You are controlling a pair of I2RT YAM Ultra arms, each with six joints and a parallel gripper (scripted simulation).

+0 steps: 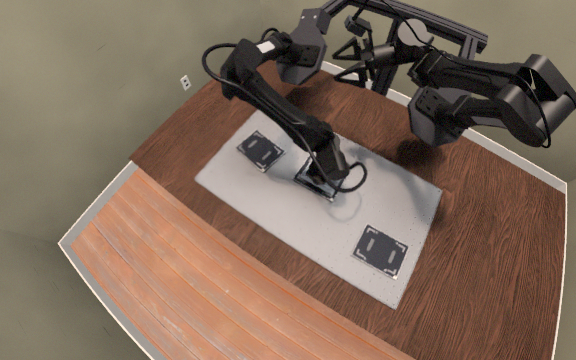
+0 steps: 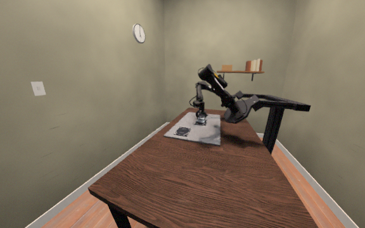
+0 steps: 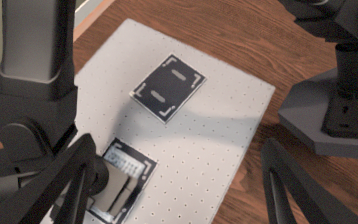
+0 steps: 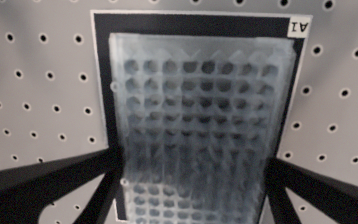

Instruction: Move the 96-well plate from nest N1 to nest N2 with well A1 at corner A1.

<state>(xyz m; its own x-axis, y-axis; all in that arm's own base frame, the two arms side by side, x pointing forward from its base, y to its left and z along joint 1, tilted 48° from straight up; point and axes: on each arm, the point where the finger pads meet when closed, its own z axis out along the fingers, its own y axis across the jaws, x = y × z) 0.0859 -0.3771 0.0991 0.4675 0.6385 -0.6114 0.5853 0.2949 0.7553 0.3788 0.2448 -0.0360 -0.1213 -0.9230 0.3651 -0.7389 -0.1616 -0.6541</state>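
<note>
The black plate nest is 40 mm below my right hand. Also, from my right hand: clear 96-well plate 10 mm below; white corner label 70 mm to the left, 50 mm ahead, 30 mm below.
</note>
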